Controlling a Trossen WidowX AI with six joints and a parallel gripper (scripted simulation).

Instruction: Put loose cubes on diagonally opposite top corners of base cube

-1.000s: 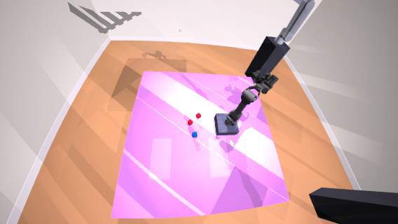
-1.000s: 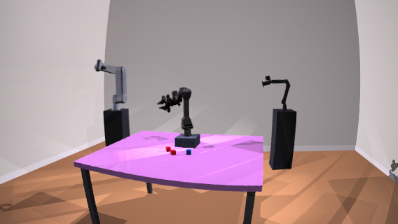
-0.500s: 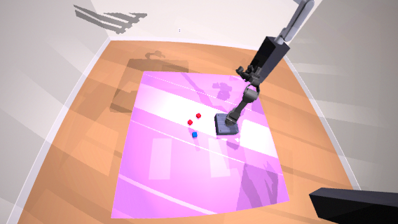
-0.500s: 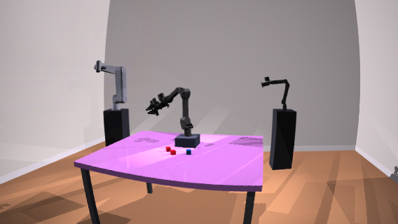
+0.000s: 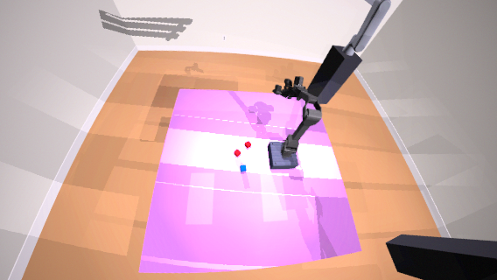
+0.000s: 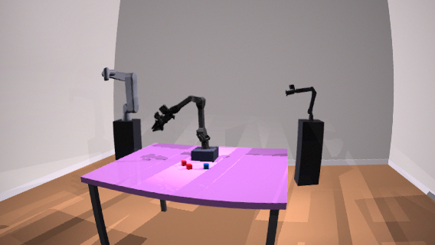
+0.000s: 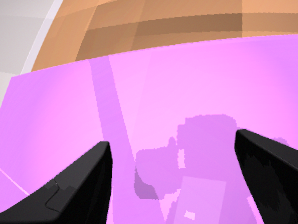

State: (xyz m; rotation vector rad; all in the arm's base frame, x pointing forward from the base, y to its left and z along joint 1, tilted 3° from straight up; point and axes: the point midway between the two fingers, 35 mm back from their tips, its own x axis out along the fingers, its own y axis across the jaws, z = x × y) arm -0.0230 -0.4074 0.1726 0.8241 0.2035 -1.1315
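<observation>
Now: gripper tip 310 mm short of the blue base cube, 480 mm to the right of it and 200 mm above it.
</observation>
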